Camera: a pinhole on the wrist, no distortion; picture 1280 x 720 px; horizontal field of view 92.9 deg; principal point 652.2 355.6 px. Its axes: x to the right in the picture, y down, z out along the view. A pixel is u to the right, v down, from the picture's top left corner.
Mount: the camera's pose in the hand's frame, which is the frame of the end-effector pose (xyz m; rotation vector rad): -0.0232 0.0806 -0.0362 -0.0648 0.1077 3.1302
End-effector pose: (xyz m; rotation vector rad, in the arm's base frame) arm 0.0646 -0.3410 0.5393 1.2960 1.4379 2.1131
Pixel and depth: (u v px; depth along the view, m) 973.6 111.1 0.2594
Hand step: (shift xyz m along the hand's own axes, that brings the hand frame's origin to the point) -0.1697 0.2035 0.2095
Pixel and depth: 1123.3 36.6 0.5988
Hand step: -0.5078 0.4385 0.5199
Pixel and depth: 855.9 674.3 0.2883
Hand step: -0.1330 -0.0495 0.2575
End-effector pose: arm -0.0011 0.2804 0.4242 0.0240 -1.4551 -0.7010
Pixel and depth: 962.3 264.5 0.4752
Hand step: -0.2840 0.1861 0.4225
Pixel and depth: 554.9 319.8 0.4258
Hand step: 0.0276 0.1344 0.3893
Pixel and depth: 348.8 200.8 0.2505
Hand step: 0.0920 0.1605 0.2143
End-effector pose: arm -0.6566 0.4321 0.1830 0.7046 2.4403 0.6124
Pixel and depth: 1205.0 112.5 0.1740
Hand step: -0.1876 0.1631 0.1259
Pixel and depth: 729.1 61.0 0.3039
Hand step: -0.0725 0.2486 0.2550
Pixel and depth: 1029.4 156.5 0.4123
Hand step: -0.2941 0.2455 0.3549
